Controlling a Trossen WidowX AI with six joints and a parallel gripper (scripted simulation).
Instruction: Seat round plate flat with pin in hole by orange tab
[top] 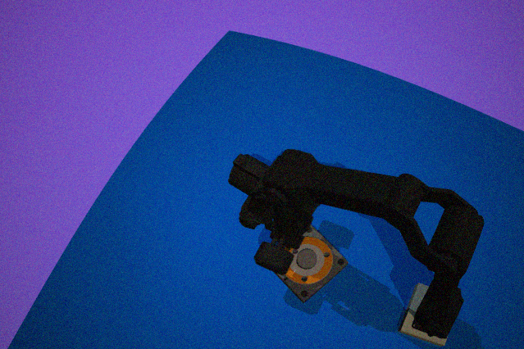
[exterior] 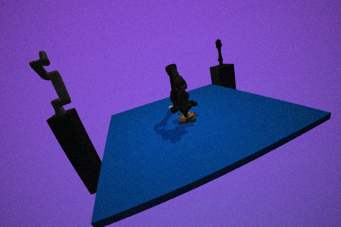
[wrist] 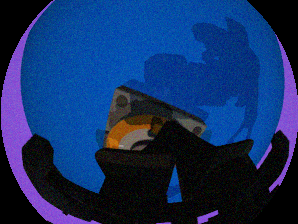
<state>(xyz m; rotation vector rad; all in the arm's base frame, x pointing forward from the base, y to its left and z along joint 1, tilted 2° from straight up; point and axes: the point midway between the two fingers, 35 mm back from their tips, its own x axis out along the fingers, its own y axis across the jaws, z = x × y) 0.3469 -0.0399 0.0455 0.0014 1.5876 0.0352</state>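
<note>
Right now my gripper tip is 5 cm past the grey square base, 2 cm to the right of it and 2 cm above it.
</note>
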